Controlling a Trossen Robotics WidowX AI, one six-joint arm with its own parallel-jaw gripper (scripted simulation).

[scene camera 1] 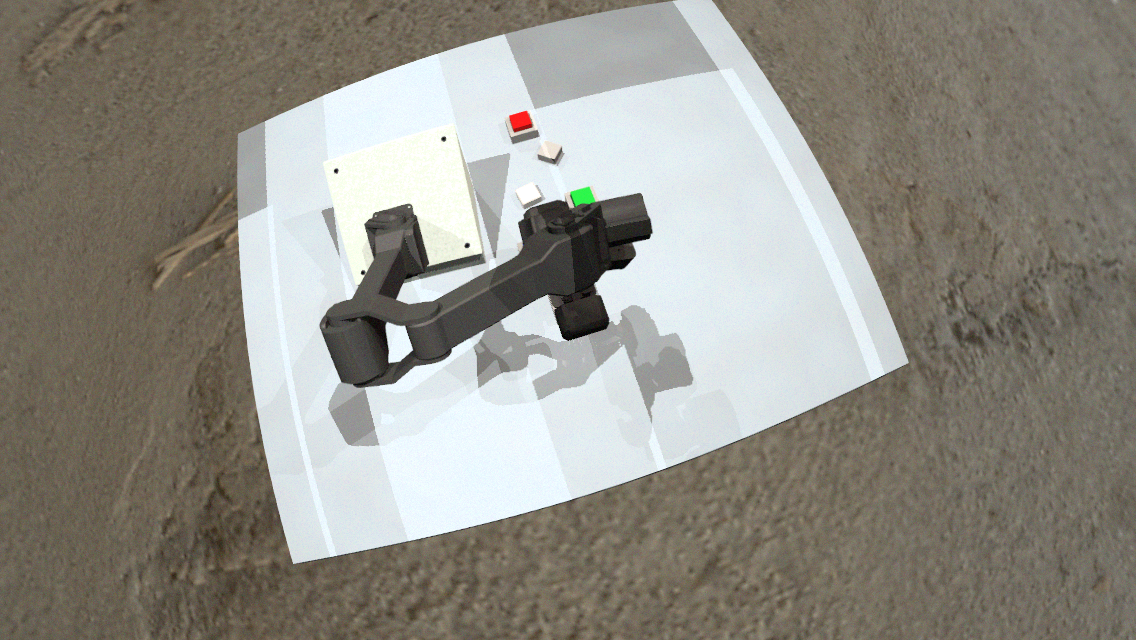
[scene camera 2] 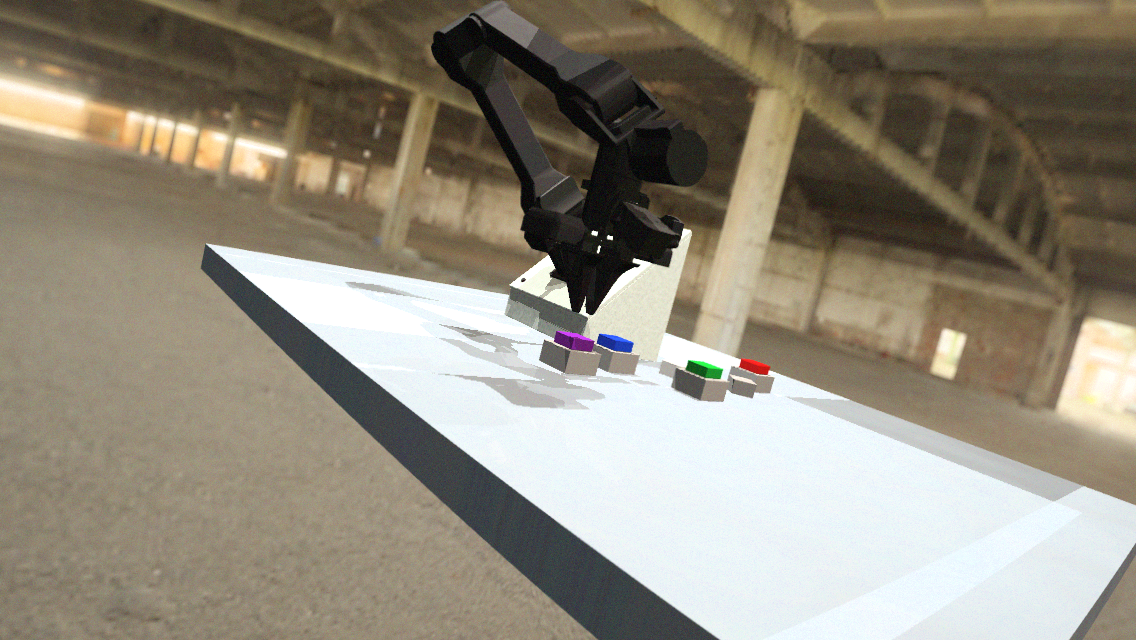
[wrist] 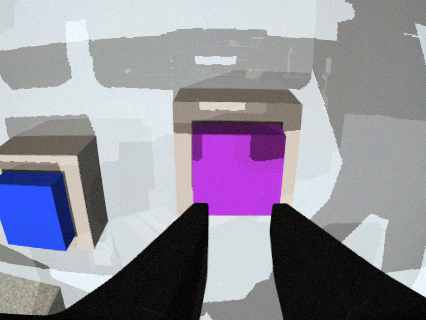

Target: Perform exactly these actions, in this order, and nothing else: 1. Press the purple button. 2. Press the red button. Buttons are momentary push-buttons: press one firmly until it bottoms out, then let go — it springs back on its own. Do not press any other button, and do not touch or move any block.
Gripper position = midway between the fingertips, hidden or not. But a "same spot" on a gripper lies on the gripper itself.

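My gripper: visible in scene camera 1 point(566, 289), scene camera 2 and the wrist view. On my gripper, point(scene camera 2: 589, 274) and point(wrist: 359, 290): same spot.
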